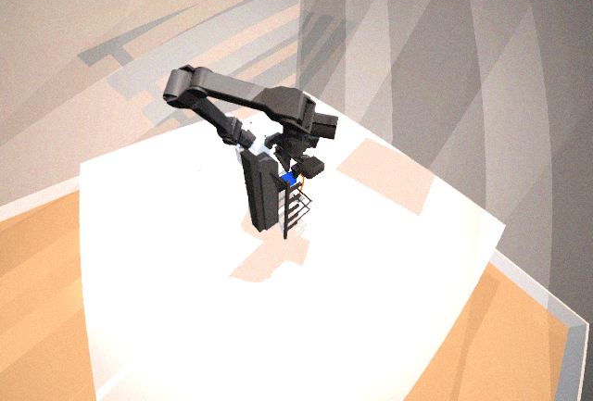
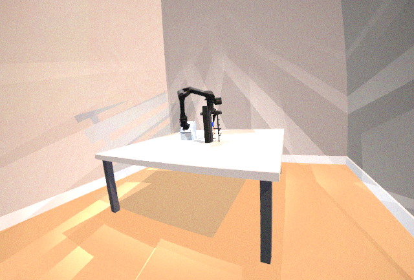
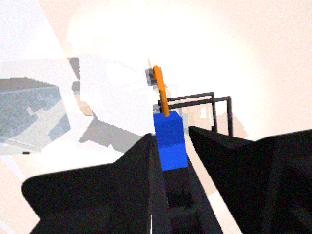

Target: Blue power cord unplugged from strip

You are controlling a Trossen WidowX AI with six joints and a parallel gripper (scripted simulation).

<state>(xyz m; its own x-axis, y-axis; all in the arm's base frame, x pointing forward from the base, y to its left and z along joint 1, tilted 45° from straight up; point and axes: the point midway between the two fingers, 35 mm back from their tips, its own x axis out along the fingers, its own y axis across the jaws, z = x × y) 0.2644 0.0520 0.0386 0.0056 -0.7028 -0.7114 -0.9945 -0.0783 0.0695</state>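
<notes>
The blue plug is 3 cm to the right of my gripper tip and 1 cm ahead of it.
</notes>
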